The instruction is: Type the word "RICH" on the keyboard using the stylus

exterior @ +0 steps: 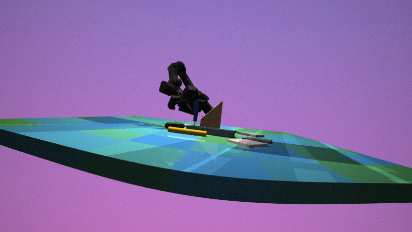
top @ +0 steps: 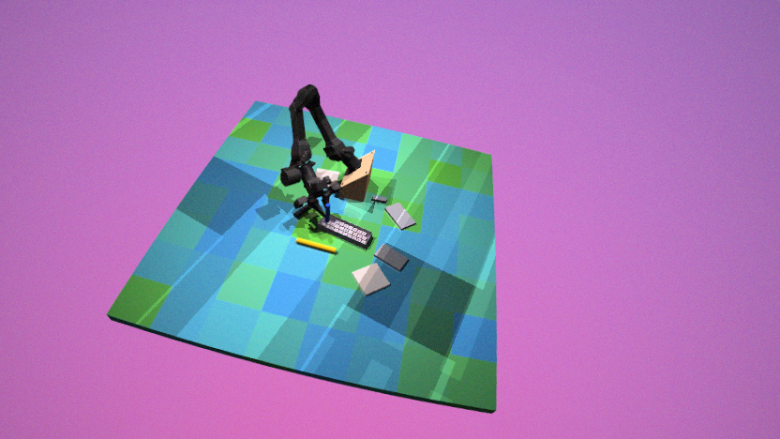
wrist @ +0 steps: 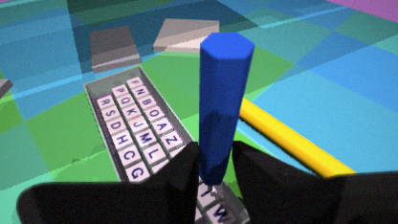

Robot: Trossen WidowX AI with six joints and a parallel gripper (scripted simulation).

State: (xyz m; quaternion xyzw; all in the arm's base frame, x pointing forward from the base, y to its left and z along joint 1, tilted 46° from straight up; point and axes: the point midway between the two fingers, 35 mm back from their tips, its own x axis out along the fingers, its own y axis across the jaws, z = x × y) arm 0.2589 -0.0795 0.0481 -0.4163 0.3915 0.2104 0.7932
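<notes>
My gripper tip is 20 mm above the stylus. Round my gripper tip: yellow bar 90 mm ahead, 20 mm to the right, 70 mm below.
</notes>
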